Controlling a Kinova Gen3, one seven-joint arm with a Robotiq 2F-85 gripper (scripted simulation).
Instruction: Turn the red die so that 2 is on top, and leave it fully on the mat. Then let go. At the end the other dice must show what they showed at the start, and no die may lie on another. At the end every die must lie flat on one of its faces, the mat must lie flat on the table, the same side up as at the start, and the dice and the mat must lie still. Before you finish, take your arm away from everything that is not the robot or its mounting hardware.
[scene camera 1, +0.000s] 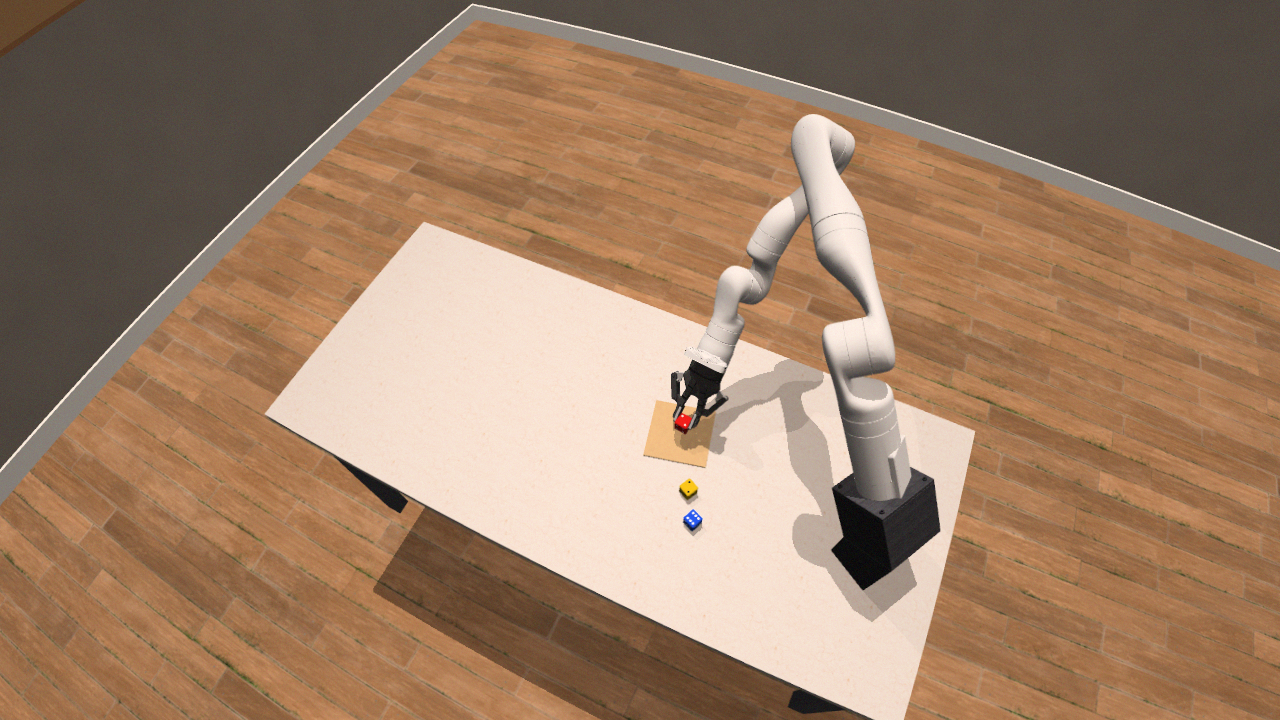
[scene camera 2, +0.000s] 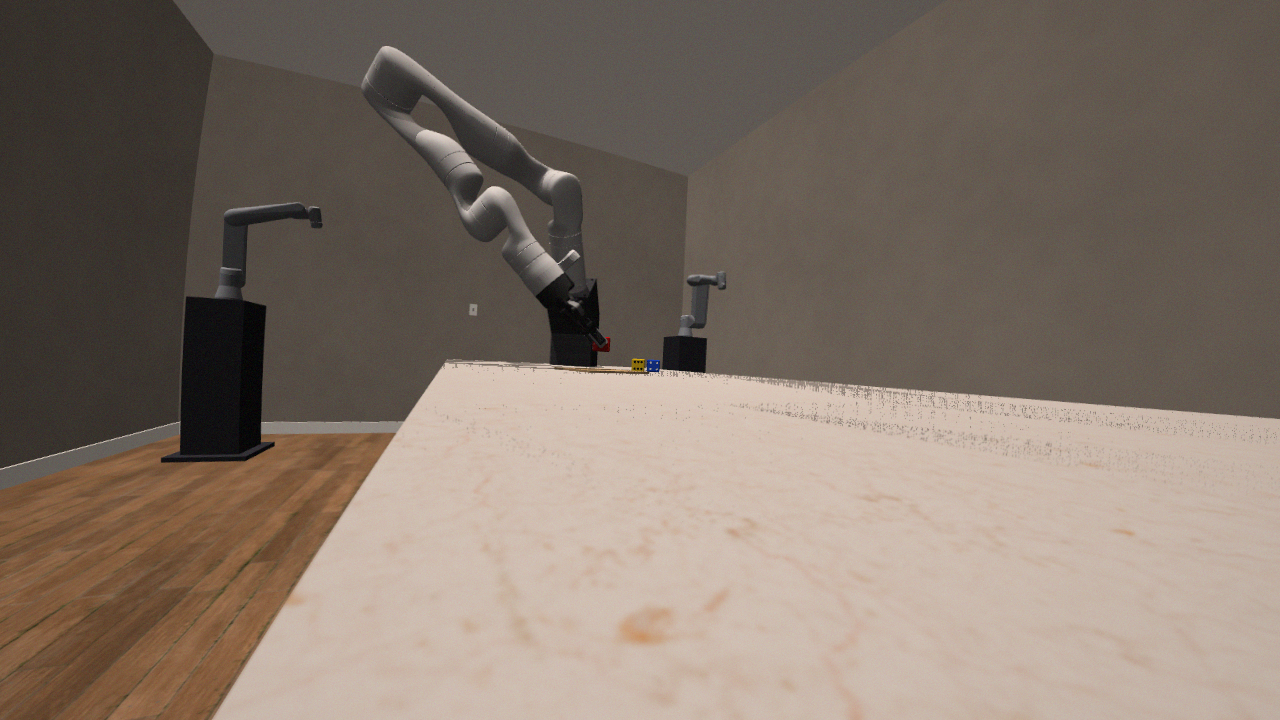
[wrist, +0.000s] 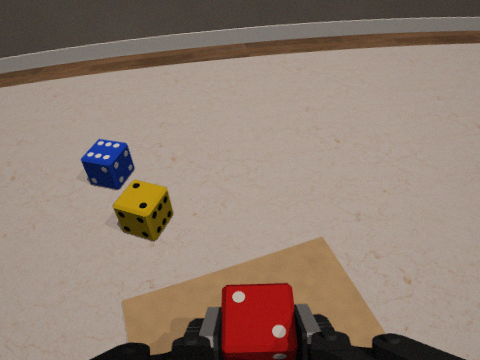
Labels:
gripper: scene camera 1 682, 424; scene camera 2; wrist
same spot on gripper: (wrist: 307, 324) = (scene camera 2: 599, 331)

